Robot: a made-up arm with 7 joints. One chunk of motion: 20 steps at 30 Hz.
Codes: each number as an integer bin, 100 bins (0 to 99) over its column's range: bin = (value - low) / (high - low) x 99, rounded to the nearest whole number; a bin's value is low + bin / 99 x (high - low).
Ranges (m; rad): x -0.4..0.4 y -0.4..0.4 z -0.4..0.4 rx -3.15..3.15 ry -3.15..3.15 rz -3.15..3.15
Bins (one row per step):
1: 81 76 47 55 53 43
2: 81 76 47 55 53 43
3: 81 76 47 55 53 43
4: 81 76 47 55 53 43
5: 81 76 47 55 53 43
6: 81 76 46 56 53 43
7: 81 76 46 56 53 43
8: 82 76 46 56 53 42
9: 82 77 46 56 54 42
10: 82 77 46 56 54 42
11: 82 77 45 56 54 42
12: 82 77 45 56 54 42
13: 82 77 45 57 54 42
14: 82 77 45 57 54 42
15: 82 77 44 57 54 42
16: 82 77 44 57 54 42
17: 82 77 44 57 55 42
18: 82 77 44 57 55 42
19: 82 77 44 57 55 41
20: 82 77 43 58 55 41
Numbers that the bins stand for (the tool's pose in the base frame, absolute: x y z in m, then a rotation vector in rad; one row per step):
1: 0.2545 0.2141 -0.0202 0.3500 0.2227 -0.4136
2: 0.2545 0.2141 -0.0202 0.3500 0.2227 -0.4136
3: 0.2545 0.2141 -0.0202 0.3500 0.2227 -0.4136
4: 0.2545 0.2141 -0.0202 0.3500 0.2227 -0.4136
5: 0.2545 0.2141 -0.0202 0.3500 0.2227 -0.4136
6: 0.2545 0.2141 -0.0283 0.4136 0.2227 -0.4136
7: 0.2545 0.2141 -0.0283 0.4136 0.2227 -0.4136
8: 0.2626 0.2141 -0.0283 0.4136 0.2227 -0.4773
9: 0.2626 0.2222 -0.0283 0.4136 0.2864 -0.4773
10: 0.2626 0.2222 -0.0283 0.4136 0.2864 -0.4773
11: 0.2626 0.2222 -0.0364 0.4136 0.2864 -0.4773
12: 0.2626 0.2222 -0.0364 0.4136 0.2864 -0.4773
13: 0.2626 0.2222 -0.0364 0.4773 0.2864 -0.4773
14: 0.2626 0.2222 -0.0364 0.4773 0.2864 -0.4773
15: 0.2626 0.2222 -0.0444 0.4773 0.2864 -0.4773
16: 0.2626 0.2222 -0.0444 0.4773 0.2864 -0.4773
17: 0.2626 0.2222 -0.0444 0.4773 0.3500 -0.4773
18: 0.2626 0.2222 -0.0444 0.4773 0.3500 -0.4773
19: 0.2626 0.2222 -0.0444 0.4773 0.3500 -0.5409
20: 0.2626 0.2222 -0.0525 0.5409 0.3500 -0.5409

